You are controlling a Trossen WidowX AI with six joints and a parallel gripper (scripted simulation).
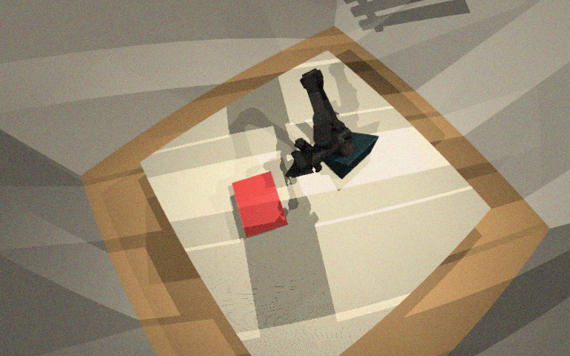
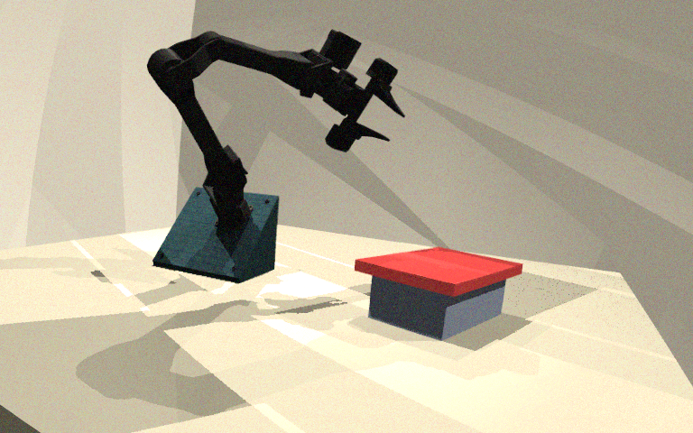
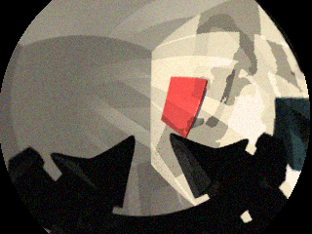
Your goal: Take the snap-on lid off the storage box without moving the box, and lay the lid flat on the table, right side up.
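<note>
The red lid lies 12 cm ahead of my gripper tip, 6 cm to the right of it and 22 cm below it. Also, from my gripper tip: grey-blue storage box 12 cm ahead, 6 cm to the right, 26 cm below.
</note>
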